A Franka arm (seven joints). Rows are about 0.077 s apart.
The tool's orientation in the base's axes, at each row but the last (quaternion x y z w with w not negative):
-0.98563, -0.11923, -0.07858, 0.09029
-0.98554, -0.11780, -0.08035, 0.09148
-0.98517, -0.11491, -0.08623, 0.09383
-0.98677, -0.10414, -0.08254, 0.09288
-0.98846, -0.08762, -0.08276, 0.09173
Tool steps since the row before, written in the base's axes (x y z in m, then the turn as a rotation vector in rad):
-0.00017, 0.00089, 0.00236, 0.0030, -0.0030, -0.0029
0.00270, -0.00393, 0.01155, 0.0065, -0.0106, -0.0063
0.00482, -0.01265, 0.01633, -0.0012, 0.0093, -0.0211
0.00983, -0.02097, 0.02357, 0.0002, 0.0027, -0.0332
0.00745, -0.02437, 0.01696, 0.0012, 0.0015, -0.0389
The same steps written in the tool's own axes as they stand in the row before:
0.00045, -0.00127, -0.00214, 0.0017, 0.0041, 0.0026
0.00381, 0.00256, -0.01162, 0.0028, 0.0127, 0.0049
0.00509, 0.01057, -0.01767, -0.0032, -0.0057, 0.0221
0.00979, 0.01841, -0.02564, -0.0053, 0.0030, 0.0327
0.00643, 0.02216, -0.02012, -0.0056, 0.0053, 0.0382

